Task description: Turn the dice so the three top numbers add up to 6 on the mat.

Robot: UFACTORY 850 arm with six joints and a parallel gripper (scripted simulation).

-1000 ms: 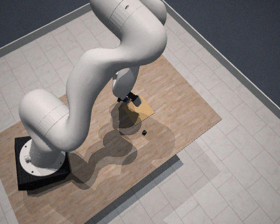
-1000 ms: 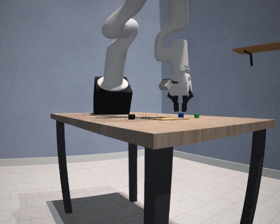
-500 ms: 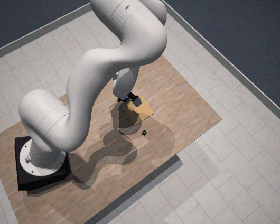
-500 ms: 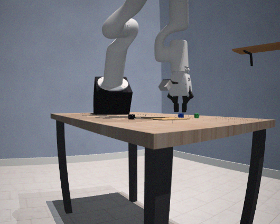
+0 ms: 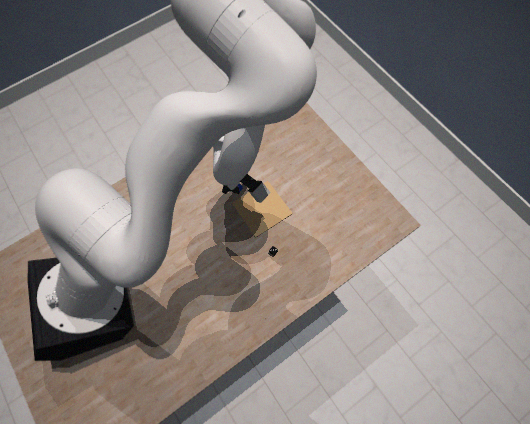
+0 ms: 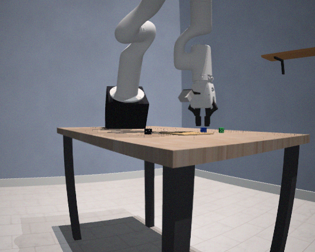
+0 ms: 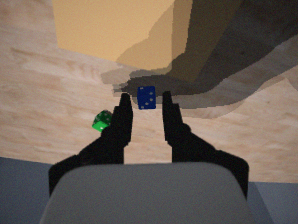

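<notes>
My gripper is now 10 mm to the right of the blue die and 40 mm above it. Round my hand: black die 230 mm to the right, 40 mm below; tan mat 40 mm ahead, 90 mm to the right, 40 mm below; green die 40 mm ahead, 70 mm to the left, 40 mm below.
</notes>
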